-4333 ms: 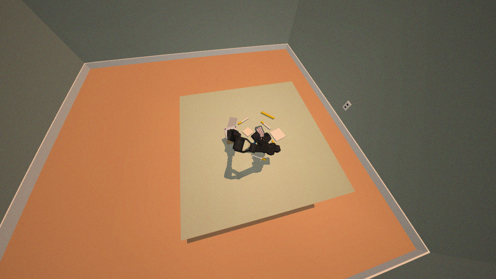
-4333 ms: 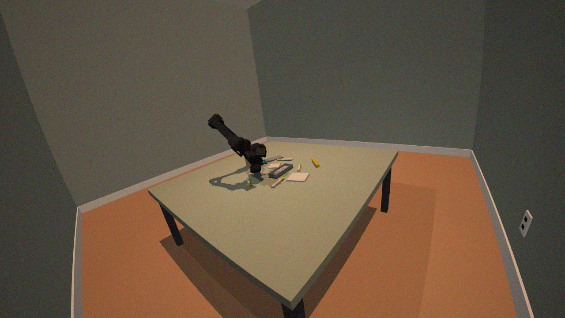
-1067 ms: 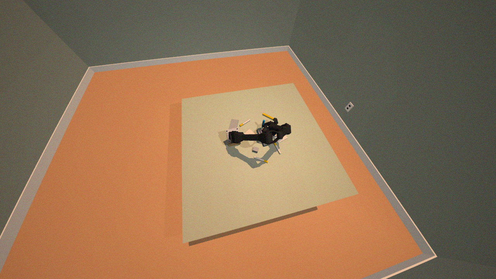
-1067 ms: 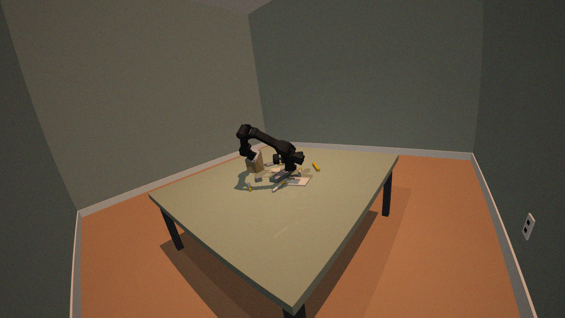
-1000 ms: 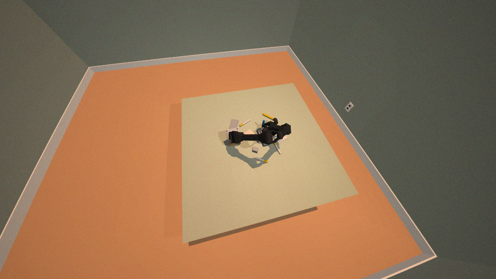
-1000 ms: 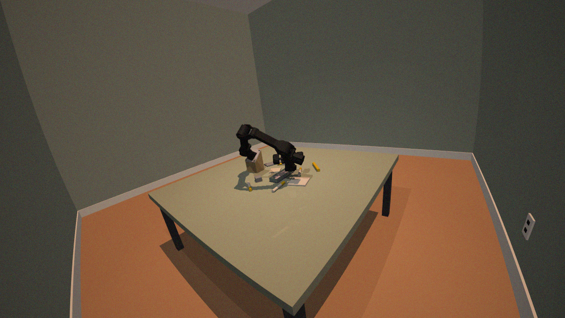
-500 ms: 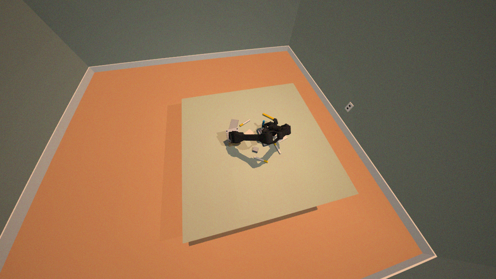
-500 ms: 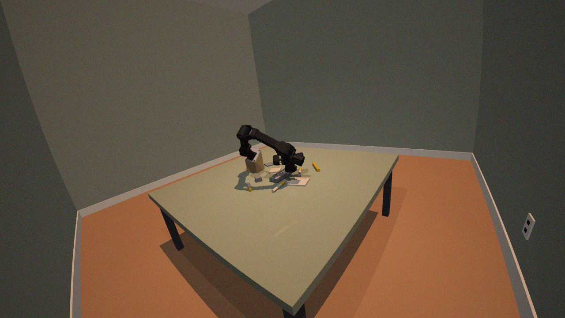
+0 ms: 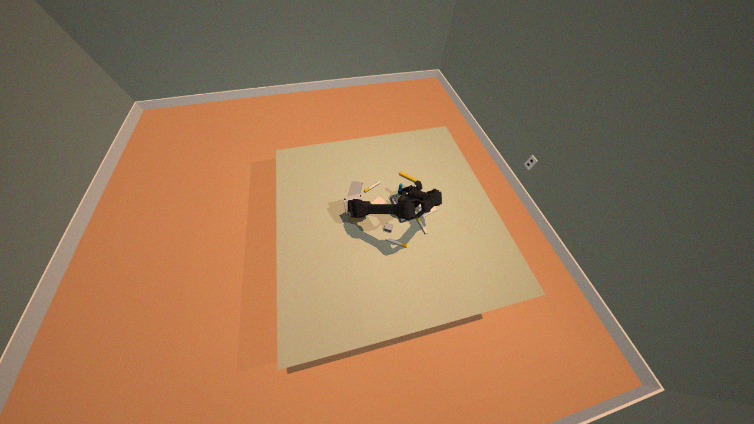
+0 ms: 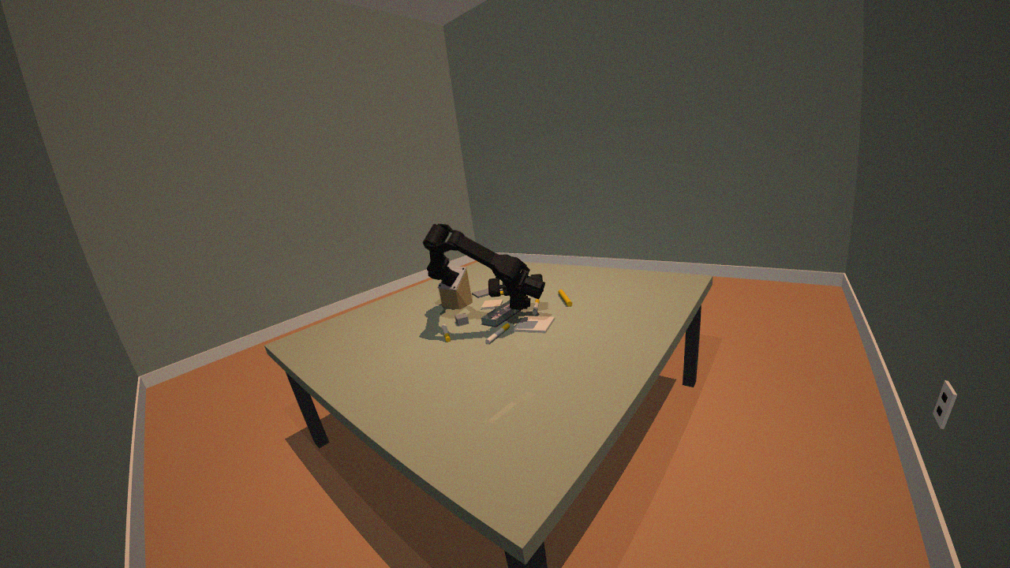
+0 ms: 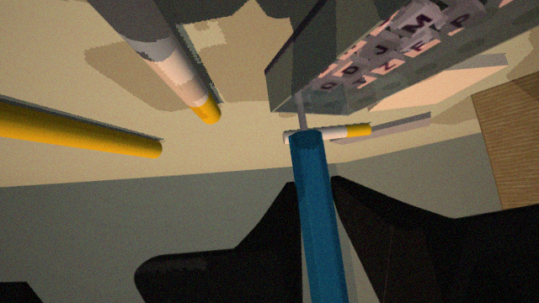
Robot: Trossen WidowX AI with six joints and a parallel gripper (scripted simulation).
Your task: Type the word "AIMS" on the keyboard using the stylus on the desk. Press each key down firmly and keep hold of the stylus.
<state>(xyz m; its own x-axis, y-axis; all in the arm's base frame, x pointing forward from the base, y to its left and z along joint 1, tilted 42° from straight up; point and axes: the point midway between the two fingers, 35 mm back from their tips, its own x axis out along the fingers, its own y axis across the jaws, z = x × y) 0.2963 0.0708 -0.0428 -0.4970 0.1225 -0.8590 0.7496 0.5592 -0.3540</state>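
The blue stylus is 10 mm below my gripper tip. The rest, counted from my gripper tip: grey stylus tip 50 mm below; then small grey block 200 mm to the right, 90 mm behind, 60 mm below; then yellow stick 140 mm to the left, 100 mm ahead, 60 mm below.
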